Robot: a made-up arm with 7 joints. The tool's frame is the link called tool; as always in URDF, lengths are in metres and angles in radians. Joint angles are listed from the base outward.
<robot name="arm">
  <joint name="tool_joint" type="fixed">
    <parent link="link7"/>
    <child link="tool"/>
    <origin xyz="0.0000 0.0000 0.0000" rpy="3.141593 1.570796 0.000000"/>
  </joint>
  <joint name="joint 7" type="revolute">
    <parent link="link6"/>
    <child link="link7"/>
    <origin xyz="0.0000 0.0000 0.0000" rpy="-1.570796 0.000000 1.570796"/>
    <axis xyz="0 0 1"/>
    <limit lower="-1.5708" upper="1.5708"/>
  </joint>
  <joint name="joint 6" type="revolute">
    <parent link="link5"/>
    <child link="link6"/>
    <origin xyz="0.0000 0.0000 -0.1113" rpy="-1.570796 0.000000 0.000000"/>
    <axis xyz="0 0 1"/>
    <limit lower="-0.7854" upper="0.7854"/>
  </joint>
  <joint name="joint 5" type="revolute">
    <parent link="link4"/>
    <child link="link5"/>
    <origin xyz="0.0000 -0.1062 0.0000" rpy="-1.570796 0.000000 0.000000"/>
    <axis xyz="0 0 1"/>
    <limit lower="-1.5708" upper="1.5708"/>
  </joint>
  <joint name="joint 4" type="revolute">
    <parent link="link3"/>
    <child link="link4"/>
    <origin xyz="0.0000 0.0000 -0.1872" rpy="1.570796 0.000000 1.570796"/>
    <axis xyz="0 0 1"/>
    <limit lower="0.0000" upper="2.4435"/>
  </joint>
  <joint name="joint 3" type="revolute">
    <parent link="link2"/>
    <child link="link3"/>
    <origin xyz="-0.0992 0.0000 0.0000" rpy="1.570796 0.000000 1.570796"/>
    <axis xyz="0 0 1"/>
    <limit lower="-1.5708" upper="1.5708"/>
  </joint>
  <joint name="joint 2" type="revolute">
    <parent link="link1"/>
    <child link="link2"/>
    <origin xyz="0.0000 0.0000 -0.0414" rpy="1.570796 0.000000 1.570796"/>
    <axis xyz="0 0 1"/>
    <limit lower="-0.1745" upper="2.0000"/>
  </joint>
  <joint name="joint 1" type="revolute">
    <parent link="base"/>
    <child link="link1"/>
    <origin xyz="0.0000 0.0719 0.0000" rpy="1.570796 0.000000 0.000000"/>
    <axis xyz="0 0 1"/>
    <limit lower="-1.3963" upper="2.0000"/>
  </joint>
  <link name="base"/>
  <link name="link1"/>
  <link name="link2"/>
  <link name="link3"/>
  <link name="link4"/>
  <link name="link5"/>
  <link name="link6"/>
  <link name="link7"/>
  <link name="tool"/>
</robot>
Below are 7 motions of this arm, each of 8 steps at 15 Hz.
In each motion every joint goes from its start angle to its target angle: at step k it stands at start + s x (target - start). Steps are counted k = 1, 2, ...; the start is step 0. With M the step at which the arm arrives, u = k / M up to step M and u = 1 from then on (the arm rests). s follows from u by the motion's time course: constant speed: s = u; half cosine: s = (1 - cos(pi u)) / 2; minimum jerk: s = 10 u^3 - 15 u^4 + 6 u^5.
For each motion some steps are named. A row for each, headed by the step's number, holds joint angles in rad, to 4 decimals.
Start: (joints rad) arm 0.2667 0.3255 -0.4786 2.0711 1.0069 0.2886 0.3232
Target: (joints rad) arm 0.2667 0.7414 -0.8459 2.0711 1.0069 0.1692 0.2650
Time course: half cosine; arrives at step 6
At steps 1, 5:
1: 0.2667 0.3534 -0.5032 2.0711 1.0069 0.2806 0.3193
5: 0.2667 0.7135 -0.8213 2.0711 1.0069 0.1772 0.2689

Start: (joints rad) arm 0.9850 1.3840 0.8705 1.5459 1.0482 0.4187 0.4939
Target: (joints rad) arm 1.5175 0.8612 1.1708 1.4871 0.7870 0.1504 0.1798
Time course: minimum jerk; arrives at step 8
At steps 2, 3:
2: 1.0401 1.3299 0.9016 1.5398 1.0212 0.3909 0.4614
3: 1.1315 1.2401 0.9531 1.5297 0.9763 0.3449 0.4075

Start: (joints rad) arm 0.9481 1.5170 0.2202 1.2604 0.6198 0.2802 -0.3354
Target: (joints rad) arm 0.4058 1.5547 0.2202 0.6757 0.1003 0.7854 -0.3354
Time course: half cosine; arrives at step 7
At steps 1, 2, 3, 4, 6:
1: 0.9212 1.5189 0.2202 1.2314 0.5941 0.3052 -0.3354
2: 0.8460 1.5241 0.2202 1.1503 0.5220 0.3753 -0.3354
3: 0.7373 1.5317 0.2202 1.0331 0.4178 0.4766 -0.3354
4: 0.6166 1.5400 0.2202 0.9030 0.3023 0.5890 -0.3354
6: 0.4327 1.5528 0.2202 0.7047 0.1260 0.7604 -0.3354

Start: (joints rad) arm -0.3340 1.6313 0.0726 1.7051 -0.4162 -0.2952 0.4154
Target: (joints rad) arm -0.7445 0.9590 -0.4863 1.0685 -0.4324 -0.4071 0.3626
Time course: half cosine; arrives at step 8
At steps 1, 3, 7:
1: -0.3496 1.6057 0.0513 1.6809 -0.4168 -0.2995 0.4134
3: -0.4607 1.4238 -0.0999 1.5086 -0.4212 -0.3297 0.3991
7: -0.7289 0.9846 -0.4650 1.0927 -0.4318 -0.4028 0.3646

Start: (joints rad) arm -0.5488 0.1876 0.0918 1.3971 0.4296 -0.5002 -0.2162
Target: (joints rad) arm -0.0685 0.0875 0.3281 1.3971 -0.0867 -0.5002 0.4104
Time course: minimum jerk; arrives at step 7
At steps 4, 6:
4: -0.2452 0.1243 0.2412 1.3971 0.1032 -0.5002 0.1799
6: -0.0797 0.0898 0.3226 1.3971 -0.0747 -0.5002 0.3958

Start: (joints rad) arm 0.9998 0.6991 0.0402 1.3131 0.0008 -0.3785 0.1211
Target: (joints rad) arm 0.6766 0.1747 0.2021 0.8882 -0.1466 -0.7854 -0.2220
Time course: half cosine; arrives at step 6
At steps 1, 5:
1: 0.9781 0.6640 0.0510 1.2846 -0.0091 -0.4058 0.0981
5: 0.6983 0.2098 0.1913 0.9167 -0.1367 -0.7581 -0.1990

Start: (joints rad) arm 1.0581 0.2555 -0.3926 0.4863 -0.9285 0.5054 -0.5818
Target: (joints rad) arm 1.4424 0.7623 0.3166 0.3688 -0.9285 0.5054 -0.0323
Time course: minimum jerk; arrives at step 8
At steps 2, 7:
2: 1.0979 0.3080 -0.3192 0.4741 -0.9285 0.5054 -0.5249
7: 1.4362 0.7542 0.3052 0.3707 -0.9285 0.5054 -0.0411

